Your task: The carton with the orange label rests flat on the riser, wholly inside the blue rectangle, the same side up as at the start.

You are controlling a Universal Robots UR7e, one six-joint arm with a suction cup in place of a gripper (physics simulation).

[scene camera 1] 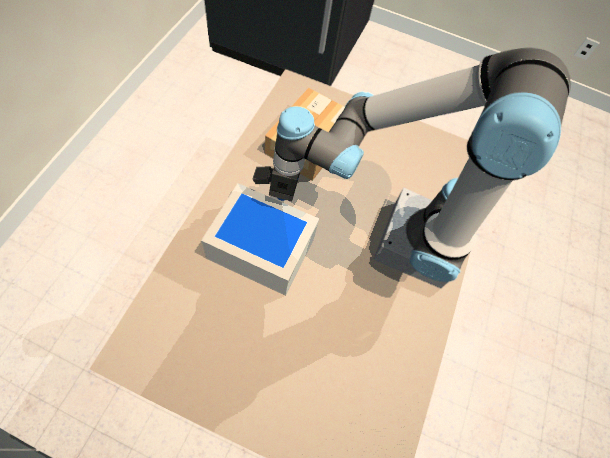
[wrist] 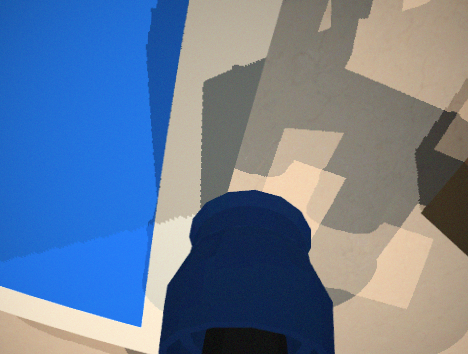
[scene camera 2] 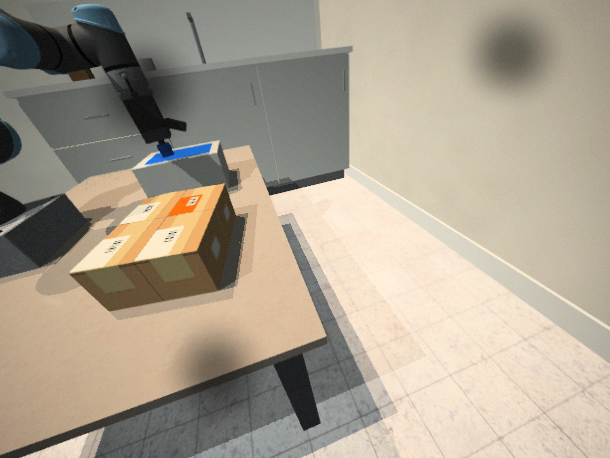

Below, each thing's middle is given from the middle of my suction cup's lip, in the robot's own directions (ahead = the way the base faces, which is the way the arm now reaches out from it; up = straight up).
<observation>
Now: the riser (scene camera 1: 265,240) 110 mm to the left of my suction cup, 90 mm below it and 30 mm ahead of it.
</observation>
